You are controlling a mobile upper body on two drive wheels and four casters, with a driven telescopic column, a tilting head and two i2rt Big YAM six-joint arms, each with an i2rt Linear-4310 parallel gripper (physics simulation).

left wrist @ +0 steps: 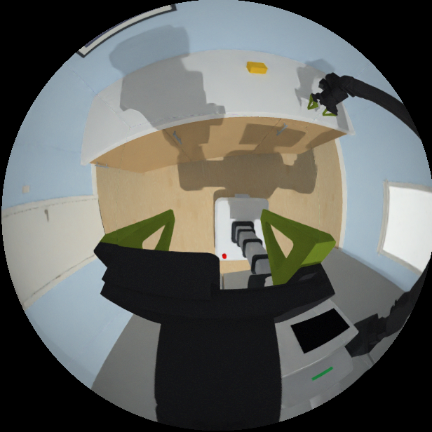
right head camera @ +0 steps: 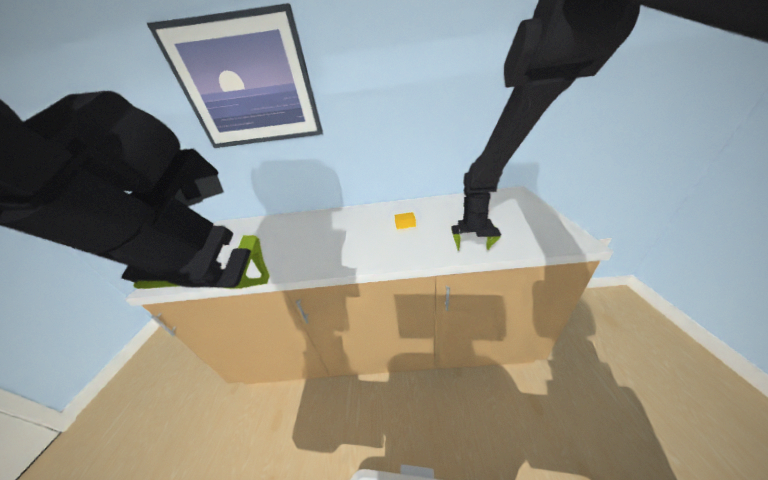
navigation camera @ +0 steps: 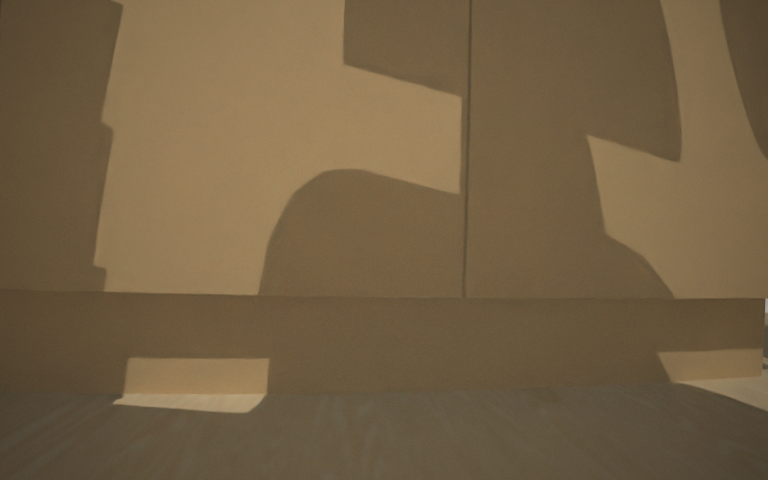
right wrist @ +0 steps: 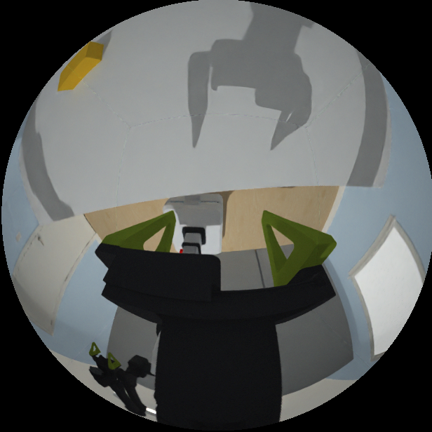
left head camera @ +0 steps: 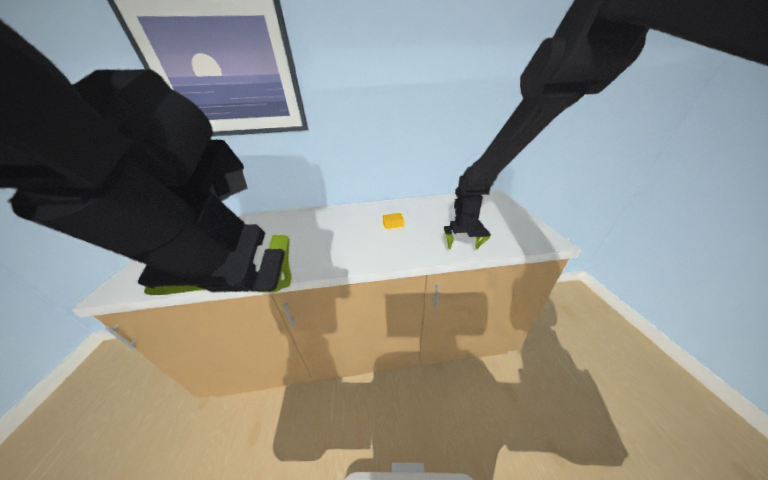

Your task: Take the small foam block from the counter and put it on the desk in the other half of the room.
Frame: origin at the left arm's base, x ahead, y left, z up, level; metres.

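Where they show: left gripper, fingertip midpoint: [right head camera: 238,279] [left head camera: 255,282]; right gripper, fingertip midpoint: [right head camera: 472,249] [left head camera: 462,248].
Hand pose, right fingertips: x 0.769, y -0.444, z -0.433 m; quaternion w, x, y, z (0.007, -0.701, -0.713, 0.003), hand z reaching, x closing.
Observation:
After its pixels a point has its place.
The small foam block, an orange-yellow box [left head camera: 393,220] @(x 1.029, y -0.198, z -0.458 m) [right head camera: 404,220] @(x 1.028, y -0.197, z -0.459 m) [left wrist: 256,67] [right wrist: 81,66], lies on the white counter [left head camera: 362,254] @(x 0.835, y -0.067, z -0.499 m) [right head camera: 373,254] @(x 0.834, y -0.075, z -0.499 m) [left wrist: 225,95] [right wrist: 155,160], towards its back edge. My right gripper [left head camera: 464,247] @(x 0.770, y -0.444, z -0.433 m) [right head camera: 474,249] @(x 0.770, y -0.444, z -0.433 m) [left wrist: 315,111] [right wrist: 218,215] is open and empty, pointing down above the counter, to the right of the block and nearer the front edge. My left gripper [left head camera: 214,274] [right head camera: 189,268] [left wrist: 217,213] is open and empty, high at the left, well away from the block. The desk cannot be made out in these views.
Wooden cabinet doors [left head camera: 368,322] @(x 0.738, y -0.071, z -0.817 m) [right head camera: 373,322] @(x 0.734, y -0.044, z -0.816 m) [navigation camera: 198,141] @(x 0.725, y 0.021, z -1.067 m) with handles front the counter. A blue wall with a framed picture [left head camera: 294,73] @(x 1.276, y 0.191, z 0.108 m) [right head camera: 311,84] @(x 1.299, y 0.189, z 0.095 m) stands behind it. Side walls rise at both ends. My white base [left wrist: 225,207] [right wrist: 212,210] stands on the wooden floor before the cabinet.

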